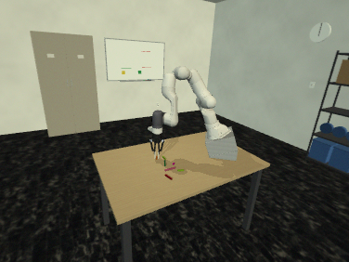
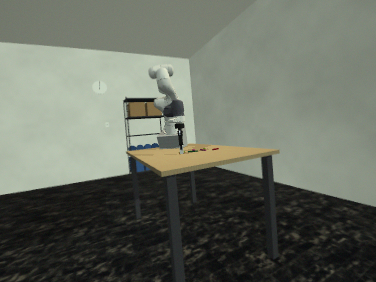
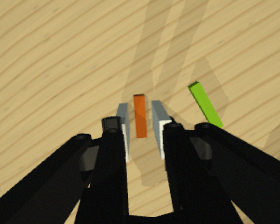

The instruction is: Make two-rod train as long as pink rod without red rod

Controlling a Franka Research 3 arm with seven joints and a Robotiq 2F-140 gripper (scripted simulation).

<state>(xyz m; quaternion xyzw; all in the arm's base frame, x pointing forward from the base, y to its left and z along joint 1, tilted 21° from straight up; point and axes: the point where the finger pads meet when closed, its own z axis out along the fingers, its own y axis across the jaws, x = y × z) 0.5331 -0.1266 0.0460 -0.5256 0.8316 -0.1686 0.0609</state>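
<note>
Right now the orange rod is 30 mm below my hand. Round my hand: pink rod 20 mm behind, 200 mm to the left, 30 mm below; then green rod 20 mm behind, 110 mm to the left, 30 mm below; then magenta rod 80 mm behind, 150 mm to the left, 30 mm below.
</note>
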